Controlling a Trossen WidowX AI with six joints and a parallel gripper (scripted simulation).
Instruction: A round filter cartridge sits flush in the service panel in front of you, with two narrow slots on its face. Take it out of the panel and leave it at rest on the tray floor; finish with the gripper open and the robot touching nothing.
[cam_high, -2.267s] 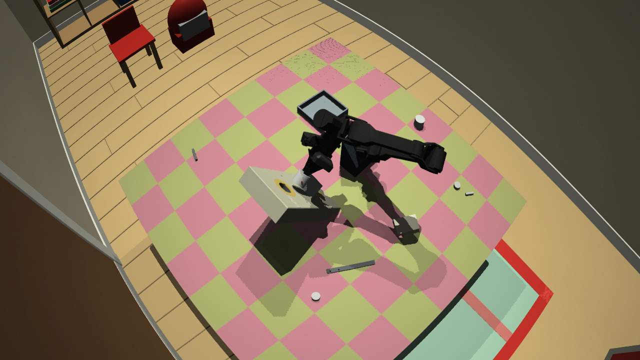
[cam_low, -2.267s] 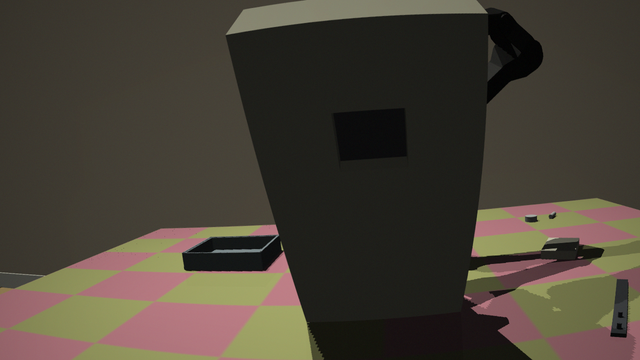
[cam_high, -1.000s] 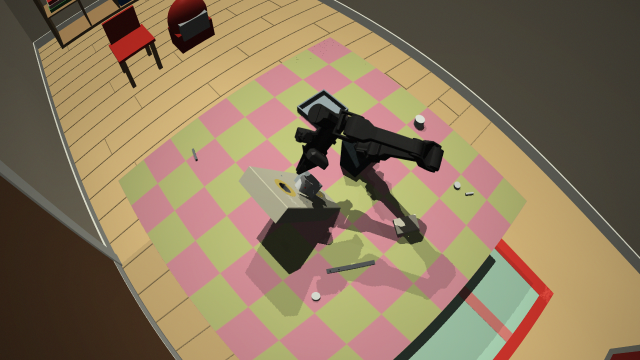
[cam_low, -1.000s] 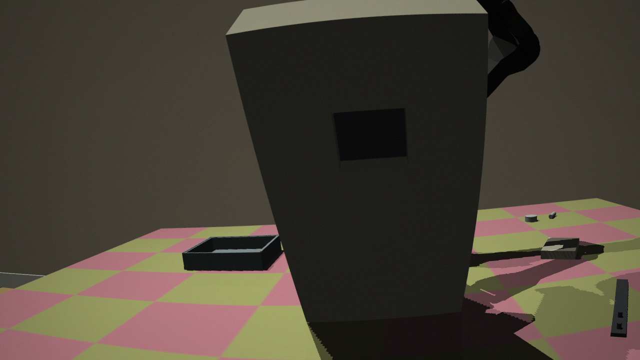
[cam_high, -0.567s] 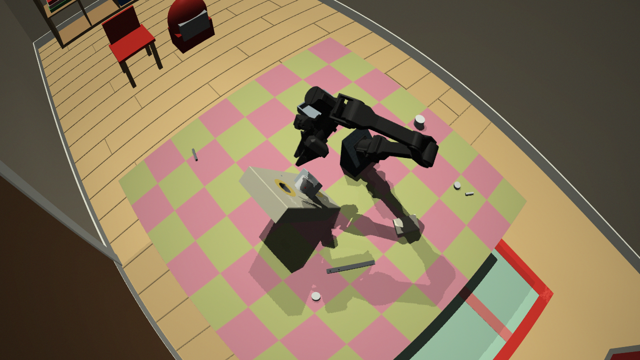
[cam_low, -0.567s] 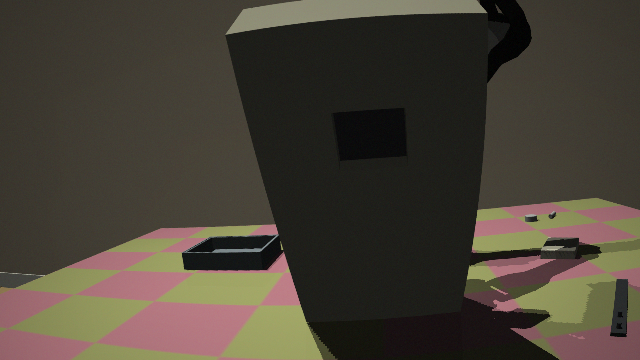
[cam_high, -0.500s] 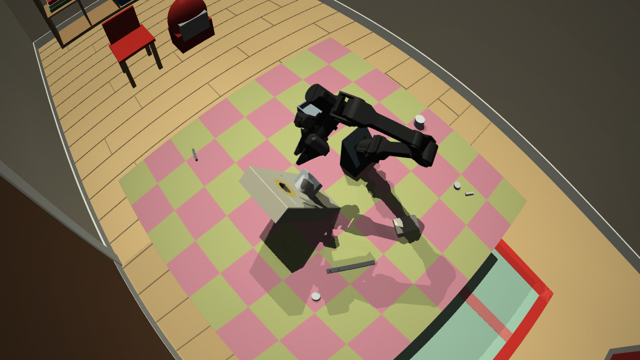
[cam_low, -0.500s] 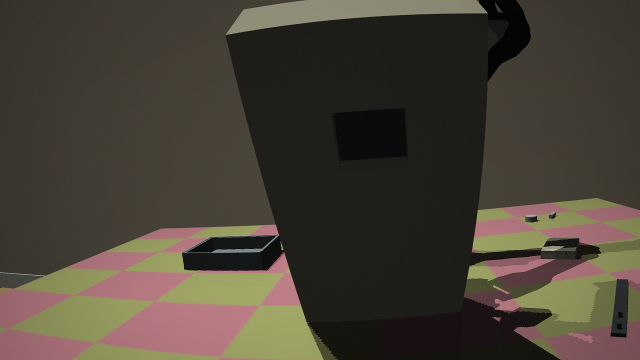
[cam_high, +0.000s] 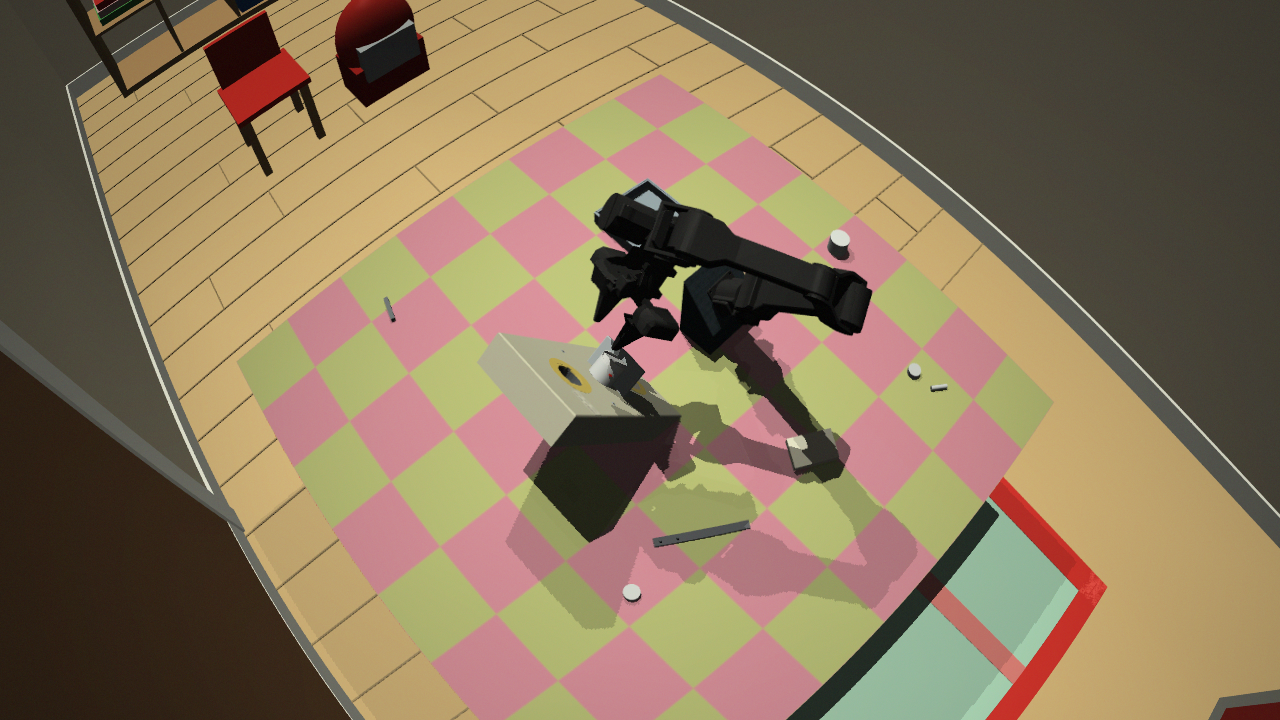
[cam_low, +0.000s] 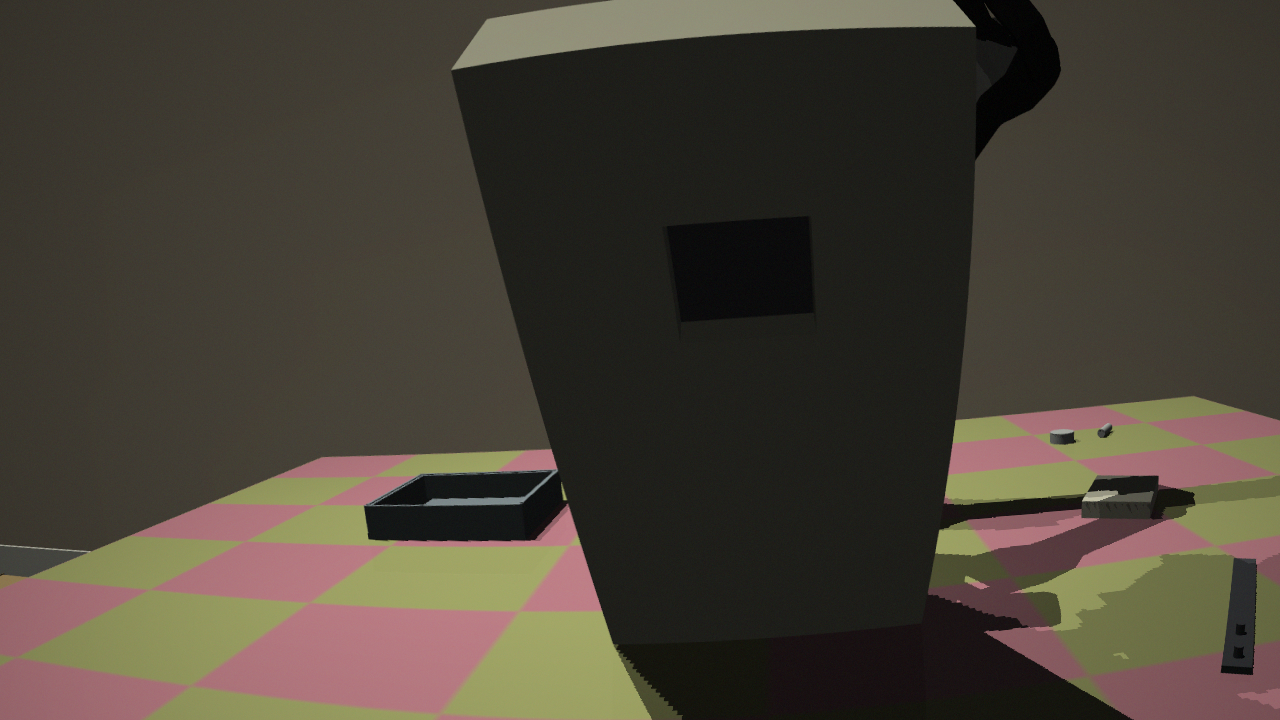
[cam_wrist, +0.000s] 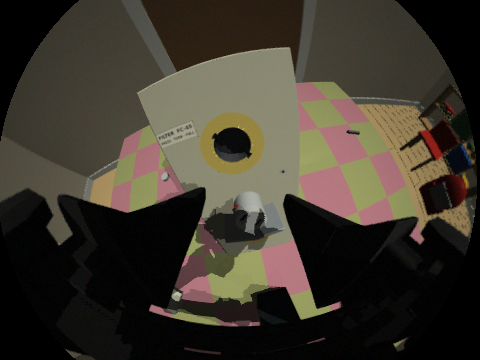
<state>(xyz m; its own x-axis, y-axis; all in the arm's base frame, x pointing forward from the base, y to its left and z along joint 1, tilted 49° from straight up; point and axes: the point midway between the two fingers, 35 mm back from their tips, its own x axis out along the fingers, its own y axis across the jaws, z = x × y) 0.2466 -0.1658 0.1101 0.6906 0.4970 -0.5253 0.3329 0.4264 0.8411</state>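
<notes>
The round grey filter cartridge is 100 mm below my gripper tip. Also, from my gripper tip: olive service panel 40 mm ahead, 120 mm below; then cream block 190 mm behind, 330 mm to the left, 260 mm below; then grey tray 360 mm behind, 250 mm to the right, 260 mm below.
</notes>
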